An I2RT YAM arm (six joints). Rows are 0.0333 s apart.
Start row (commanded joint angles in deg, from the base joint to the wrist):
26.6 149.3 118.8 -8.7 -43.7 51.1
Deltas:
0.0 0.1 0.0 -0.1 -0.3 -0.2
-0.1 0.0 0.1 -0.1 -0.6 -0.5
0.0 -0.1 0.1 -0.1 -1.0 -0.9
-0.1 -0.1 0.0 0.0 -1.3 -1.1
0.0 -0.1 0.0 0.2 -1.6 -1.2
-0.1 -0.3 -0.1 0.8 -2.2 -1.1
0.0 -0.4 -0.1 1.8 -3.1 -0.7
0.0 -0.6 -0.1 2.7 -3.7 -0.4
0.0 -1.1 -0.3 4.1 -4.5 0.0
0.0 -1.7 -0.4 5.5 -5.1 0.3
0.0 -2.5 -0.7 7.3 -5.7 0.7
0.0 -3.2 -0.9 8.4 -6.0 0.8
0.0 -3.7 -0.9 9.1 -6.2 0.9
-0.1 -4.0 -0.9 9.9 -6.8 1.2
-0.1 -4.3 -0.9 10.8 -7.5 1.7
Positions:
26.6 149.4 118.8 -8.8 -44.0 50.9
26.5 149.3 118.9 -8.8 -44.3 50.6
26.6 149.2 118.9 -8.8 -44.7 50.2
26.5 149.2 118.8 -8.7 -45.0 50.0
26.6 149.2 118.8 -8.5 -45.3 49.9
26.5 149.0 118.7 -7.9 -45.9 50.0
26.6 148.9 118.7 -6.9 -46.8 50.4
26.6 148.7 118.7 -6.0 -47.4 50.7
26.6 148.2 118.5 -4.6 -48.2 51.1
26.6 147.6 118.4 -3.2 -48.8 51.4
26.6 146.8 118.1 -1.4 -49.4 51.8
26.6 146.1 117.9 -0.3 -49.7 51.9
26.6 145.6 117.9 0.4 -49.9 52.0
26.5 145.3 117.9 1.2 -50.5 52.3
26.5 145.0 117.9 2.1 -51.2 52.8

